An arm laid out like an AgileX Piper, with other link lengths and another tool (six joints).
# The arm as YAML. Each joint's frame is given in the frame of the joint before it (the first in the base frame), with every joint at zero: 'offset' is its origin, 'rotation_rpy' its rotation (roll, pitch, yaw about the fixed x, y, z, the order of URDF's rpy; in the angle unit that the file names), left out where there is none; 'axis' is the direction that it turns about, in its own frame. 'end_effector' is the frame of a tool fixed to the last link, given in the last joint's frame.
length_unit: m
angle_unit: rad
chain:
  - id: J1
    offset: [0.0, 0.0, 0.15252]
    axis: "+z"
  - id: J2
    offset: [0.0, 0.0, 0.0]
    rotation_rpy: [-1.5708, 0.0, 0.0]
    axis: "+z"
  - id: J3
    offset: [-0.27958, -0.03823, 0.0]
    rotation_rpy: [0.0, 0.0, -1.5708]
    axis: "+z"
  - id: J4
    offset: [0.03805, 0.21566, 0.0]
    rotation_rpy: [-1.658, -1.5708, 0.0]
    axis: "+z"
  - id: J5
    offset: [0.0, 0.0, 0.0]
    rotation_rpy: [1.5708, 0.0, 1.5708]
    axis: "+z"
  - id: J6
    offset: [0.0, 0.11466, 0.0]
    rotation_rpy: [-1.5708, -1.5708, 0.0]
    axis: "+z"
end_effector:
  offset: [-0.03, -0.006, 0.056]
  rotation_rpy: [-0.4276, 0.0, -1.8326]
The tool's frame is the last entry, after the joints.
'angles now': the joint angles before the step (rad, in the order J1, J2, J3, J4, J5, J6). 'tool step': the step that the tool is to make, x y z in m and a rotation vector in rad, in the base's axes. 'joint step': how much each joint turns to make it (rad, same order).
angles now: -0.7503 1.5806 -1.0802 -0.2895 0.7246 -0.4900
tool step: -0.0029 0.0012 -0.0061 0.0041 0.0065 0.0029
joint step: -0.0046 -0.0003 0.0272 -0.0039 -0.0204 -0.0007
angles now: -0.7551 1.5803 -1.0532 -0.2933 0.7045 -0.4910
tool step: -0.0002 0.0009 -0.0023 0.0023 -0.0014 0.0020
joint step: -0.0001 -0.0001 0.0103 0.0016 -0.0102 -0.0001
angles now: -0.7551 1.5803 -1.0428 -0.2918 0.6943 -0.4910
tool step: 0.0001 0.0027 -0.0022 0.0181 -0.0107 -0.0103
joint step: 0.0000 -0.0010 0.0044 0.0230 0.0012 -0.0001
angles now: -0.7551 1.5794 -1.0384 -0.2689 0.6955 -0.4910
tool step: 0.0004 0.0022 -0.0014 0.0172 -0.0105 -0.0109
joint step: -0.0002 -0.0001 0.0001 0.0225 0.0043 -0.0001
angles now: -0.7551 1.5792 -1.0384 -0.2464 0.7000 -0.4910
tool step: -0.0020 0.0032 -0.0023 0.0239 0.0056 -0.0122
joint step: -0.0001 -0.0002 0.0000 0.0176 0.0213 -0.0001
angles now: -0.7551 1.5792 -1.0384 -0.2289 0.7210 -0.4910
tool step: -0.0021 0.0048 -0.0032 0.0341 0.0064 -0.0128
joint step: 0.0001 -0.0001 0.0002 0.0278 0.0278 -0.0051
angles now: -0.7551 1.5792 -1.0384 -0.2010 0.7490 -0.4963
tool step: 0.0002 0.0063 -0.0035 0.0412 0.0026 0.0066
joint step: 0.0000 0.0001 -0.0002 0.0469 0.0265 -0.0338
